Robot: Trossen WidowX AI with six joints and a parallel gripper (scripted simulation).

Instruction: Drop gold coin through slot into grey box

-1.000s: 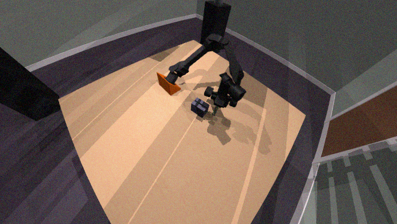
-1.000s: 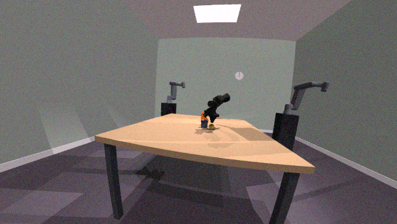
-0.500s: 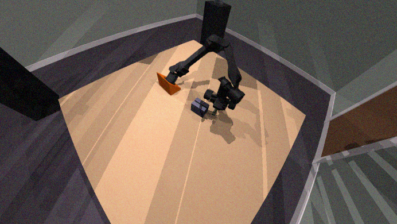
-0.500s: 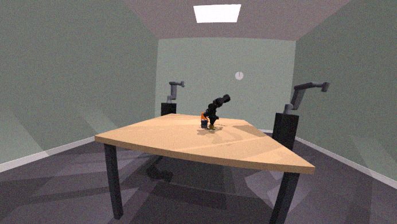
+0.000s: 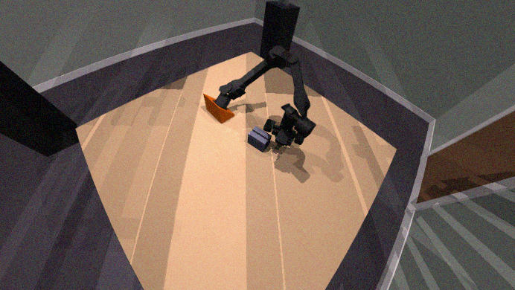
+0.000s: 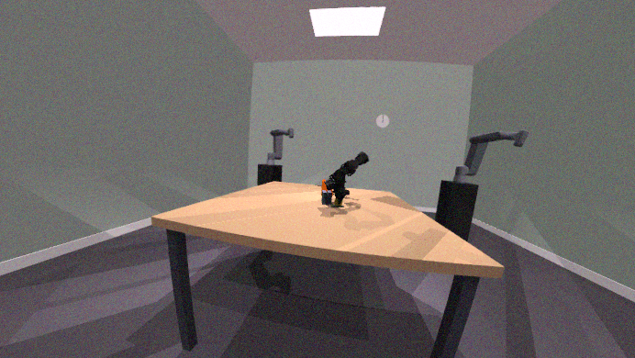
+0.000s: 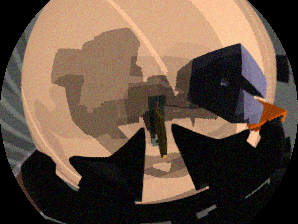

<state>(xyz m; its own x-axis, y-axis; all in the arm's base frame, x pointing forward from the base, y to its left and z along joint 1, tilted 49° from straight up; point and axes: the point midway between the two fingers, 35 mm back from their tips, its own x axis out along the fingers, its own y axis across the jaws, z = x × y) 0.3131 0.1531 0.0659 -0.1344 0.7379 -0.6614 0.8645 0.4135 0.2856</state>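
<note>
Now: gripper tip 10 mm below the gold coin.
</note>
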